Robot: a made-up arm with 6 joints.
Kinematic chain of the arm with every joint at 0, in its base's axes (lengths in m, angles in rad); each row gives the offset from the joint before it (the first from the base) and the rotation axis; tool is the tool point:
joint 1: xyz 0 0 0.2 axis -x
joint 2: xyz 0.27 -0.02 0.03 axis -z
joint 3: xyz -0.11 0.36 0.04 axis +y
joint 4: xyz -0.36 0 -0.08 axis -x
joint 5: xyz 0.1 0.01 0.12 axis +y
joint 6: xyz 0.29 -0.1 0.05 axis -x
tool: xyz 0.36 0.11 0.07
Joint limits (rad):
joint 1: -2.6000..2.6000
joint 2: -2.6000..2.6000
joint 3: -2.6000..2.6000
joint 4: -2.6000..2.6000
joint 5: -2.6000..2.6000
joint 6: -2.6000..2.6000
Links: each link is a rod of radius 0.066 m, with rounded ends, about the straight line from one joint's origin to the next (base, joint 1, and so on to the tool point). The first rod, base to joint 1, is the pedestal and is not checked.
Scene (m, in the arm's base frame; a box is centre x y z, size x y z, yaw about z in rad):
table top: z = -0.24
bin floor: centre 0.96 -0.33 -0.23 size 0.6 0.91 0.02 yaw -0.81
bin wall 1: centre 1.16 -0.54 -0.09 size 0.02 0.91 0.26 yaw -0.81
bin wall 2: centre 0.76 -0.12 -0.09 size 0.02 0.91 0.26 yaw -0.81
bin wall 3: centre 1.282 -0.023 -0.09 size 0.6 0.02 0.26 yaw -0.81
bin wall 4: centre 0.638 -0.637 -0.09 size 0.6 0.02 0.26 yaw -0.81
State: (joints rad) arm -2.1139 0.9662 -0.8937 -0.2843 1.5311 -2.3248
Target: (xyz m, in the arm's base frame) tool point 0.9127 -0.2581 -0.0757
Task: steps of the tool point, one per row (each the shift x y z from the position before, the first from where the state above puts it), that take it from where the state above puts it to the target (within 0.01 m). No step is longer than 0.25 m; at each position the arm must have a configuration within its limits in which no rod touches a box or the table.
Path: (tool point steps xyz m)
1: -0.2170 0.0176 0.0626
2: -0.2255 -0.0263 -0.0217
3: -0.1838 -0.0809 -0.1026
4: -0.0963 -0.1347 -0.1462
5: 0.0128 -0.1709 -0.1301
6: 0.1076 -0.1710 -0.0549
7: 0.1199 0.0899 0.0855
8: 0.1414 0.0366 0.0885
9: 0.1519 -0.0144 0.0766
10: 0.1510 -0.0564 0.0570
11: 0.1404 -0.0853 0.0372
12: 0.1241 -0.0991 0.0228
13: 0.0202 -0.0252 -0.2125
14: -0.0202 0.0252 -0.1909

